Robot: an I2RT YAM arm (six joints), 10 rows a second.
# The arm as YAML. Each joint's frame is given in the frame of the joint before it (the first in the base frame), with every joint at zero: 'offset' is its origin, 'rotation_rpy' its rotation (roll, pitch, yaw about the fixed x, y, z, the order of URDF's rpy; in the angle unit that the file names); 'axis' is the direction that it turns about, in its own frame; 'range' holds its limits. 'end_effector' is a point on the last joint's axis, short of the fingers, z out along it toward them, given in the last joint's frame.
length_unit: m
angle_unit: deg
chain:
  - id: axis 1
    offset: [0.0, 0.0, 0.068]
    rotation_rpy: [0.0, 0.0, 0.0]
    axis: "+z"
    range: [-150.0, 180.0]
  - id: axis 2
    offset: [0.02, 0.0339, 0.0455]
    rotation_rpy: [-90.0, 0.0, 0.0]
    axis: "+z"
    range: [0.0, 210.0]
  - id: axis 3
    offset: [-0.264, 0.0, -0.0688]
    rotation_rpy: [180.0, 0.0, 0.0]
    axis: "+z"
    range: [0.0, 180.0]
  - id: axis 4
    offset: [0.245, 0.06, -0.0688]
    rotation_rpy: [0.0, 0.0, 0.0]
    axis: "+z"
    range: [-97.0, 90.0]
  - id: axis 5
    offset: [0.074, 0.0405, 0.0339]
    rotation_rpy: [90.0, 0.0, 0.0]
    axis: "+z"
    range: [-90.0, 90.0]
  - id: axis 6
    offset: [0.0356, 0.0, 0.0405]
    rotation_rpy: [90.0, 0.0, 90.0]
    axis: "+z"
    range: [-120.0, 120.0]
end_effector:
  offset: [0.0, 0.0, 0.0]
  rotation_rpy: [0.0, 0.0, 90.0]
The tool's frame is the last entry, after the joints.
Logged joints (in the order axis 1, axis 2, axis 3, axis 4, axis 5, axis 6), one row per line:
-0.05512 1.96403 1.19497 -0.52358 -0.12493 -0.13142
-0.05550 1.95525 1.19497 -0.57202 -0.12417 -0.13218
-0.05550 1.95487 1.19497 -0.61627 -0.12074 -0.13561
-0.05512 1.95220 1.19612 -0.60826 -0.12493 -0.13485
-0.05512 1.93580 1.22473 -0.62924 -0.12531 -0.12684
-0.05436 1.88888 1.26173 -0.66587 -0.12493 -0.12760
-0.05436 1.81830 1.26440 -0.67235 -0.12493 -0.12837
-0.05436 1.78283 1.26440 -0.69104 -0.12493 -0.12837
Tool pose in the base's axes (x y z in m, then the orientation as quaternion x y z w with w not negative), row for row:
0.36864 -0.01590 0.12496 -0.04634 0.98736 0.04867 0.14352
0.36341 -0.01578 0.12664 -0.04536 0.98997 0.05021 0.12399
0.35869 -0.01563 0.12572 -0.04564 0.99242 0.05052 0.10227
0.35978 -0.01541 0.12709 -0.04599 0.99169 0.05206 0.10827
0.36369 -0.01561 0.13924 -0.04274 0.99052 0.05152 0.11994
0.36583 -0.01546 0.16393 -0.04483 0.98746 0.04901 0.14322
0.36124 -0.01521 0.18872 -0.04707 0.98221 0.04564 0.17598
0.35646 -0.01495 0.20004 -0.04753 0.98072 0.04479 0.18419
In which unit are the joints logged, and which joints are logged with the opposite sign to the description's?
The joints are logged in radians. Opposite sign: none.
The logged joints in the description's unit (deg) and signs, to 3 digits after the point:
-3.158 112.531 68.467 -29.999 -7.158 -7.530
-3.180 112.028 68.467 -32.774 -7.114 -7.573
-3.180 112.006 68.467 -35.310 -6.918 -7.770
-3.158 111.853 68.533 -34.851 -7.158 -7.726
-3.158 110.913 70.172 -36.053 -7.180 -7.267
-3.115 108.225 72.292 -38.152 -7.158 -7.311
-3.115 104.181 72.445 -38.523 -7.158 -7.355
-3.115 102.149 72.445 -39.594 -7.158 -7.355

